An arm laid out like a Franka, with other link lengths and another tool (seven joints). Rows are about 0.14 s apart.
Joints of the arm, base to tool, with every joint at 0 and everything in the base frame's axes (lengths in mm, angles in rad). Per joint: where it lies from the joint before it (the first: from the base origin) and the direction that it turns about. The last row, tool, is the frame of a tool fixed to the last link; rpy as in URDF.
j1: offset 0 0 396.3 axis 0 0 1
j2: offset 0 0 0 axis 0 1 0
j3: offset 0 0 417.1 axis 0 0 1
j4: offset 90.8 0 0 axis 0 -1 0
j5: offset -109.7 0 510.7 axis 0 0 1
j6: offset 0 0 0 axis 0 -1 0
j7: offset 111.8 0 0 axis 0 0 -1
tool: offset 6 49 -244.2 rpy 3.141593 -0.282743 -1.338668
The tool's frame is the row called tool.
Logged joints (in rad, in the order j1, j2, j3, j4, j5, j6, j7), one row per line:
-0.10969, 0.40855, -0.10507, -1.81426, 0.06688, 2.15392, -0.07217
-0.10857, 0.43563, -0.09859, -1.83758, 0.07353, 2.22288, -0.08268
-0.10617, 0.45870, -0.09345, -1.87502, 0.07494, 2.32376, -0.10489
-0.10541, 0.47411, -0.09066, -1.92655, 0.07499, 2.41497, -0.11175
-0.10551, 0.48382, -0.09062, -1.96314, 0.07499, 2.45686, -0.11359
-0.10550, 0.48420, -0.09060, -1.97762, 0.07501, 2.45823, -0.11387
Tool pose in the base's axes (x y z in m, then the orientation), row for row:
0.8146, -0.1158, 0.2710, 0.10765, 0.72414, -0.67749, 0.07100
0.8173, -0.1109, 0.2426, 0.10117, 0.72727, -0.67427, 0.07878
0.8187, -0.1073, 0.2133, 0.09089, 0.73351, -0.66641, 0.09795
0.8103, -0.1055, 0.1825, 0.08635, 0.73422, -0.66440, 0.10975
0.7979, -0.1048, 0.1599, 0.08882, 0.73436, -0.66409, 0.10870
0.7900, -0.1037, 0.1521, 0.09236, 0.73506, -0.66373, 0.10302
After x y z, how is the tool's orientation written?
As a quaternion, w x y z.
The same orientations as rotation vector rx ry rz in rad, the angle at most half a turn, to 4 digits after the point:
2.1311, -1.9938, 0.2090
2.1484, -1.9918, 0.2327
2.1799, -1.9805, 0.2911
2.1878, -1.9798, 0.3270
2.1851, -1.9760, 0.3234
2.1826, -1.9708, 0.3059

